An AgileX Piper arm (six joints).
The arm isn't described. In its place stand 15 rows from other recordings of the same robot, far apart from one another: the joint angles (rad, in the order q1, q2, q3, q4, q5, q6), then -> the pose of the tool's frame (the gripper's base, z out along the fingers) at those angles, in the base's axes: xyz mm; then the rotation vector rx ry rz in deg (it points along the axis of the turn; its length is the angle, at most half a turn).
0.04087 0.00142 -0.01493 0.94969 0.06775 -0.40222 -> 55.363 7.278 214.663 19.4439 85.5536 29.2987
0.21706 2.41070 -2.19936 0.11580 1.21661 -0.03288 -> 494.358 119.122 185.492 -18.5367 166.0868 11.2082
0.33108 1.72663 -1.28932 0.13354 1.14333 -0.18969 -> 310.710 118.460 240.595 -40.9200 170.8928 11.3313
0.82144 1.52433 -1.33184 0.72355 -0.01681 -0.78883 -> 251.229 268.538 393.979 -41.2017 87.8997 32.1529
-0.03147 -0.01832 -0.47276 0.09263 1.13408 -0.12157 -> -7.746 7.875 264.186 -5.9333 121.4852 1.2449
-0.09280 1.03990 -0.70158 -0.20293 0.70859 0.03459 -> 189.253 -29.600 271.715 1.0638 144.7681 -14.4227
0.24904 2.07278 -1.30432 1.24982 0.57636 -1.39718 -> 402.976 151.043 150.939 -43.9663 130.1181 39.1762
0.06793 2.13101 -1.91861 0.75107 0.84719 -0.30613 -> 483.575 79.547 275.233 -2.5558 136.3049 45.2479
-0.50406 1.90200 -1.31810 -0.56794 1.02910 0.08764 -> 303.027 -215.043 197.189 -25.9499 -169.4074 42.8507
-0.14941 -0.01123 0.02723 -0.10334 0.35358 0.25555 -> 52.041 -11.121 173.022 17.6769 104.5906 -1.5296
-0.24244 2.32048 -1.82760 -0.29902 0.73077 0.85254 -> 480.234 -137.195 144.548 67.2013 136.4096 -8.0625
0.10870 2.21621 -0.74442 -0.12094 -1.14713 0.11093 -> 353.409 48.635 61.505 -6.9721 103.7572 12.6186
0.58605 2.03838 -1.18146 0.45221 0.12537 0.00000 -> 342.863 233.577 128.783 -11.3010 144.1059 29.0625
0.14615 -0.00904 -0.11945 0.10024 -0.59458 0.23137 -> 20.803 -2.094 299.881 6.7707 43.6184 23.8615
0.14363 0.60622 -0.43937 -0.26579 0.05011 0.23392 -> 130.688 17.691 305.987 -7.9559 97.0377 4.1568
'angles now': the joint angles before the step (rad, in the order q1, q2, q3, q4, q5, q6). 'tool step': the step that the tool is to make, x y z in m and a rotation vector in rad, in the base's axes. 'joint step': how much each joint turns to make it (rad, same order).
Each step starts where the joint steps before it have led.
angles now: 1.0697 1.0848 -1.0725 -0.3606 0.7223 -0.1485
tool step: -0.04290 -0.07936 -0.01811 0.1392 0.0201 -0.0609
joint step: -0.0001 -0.3611 0.2506 0.0011 0.0232 0.1006
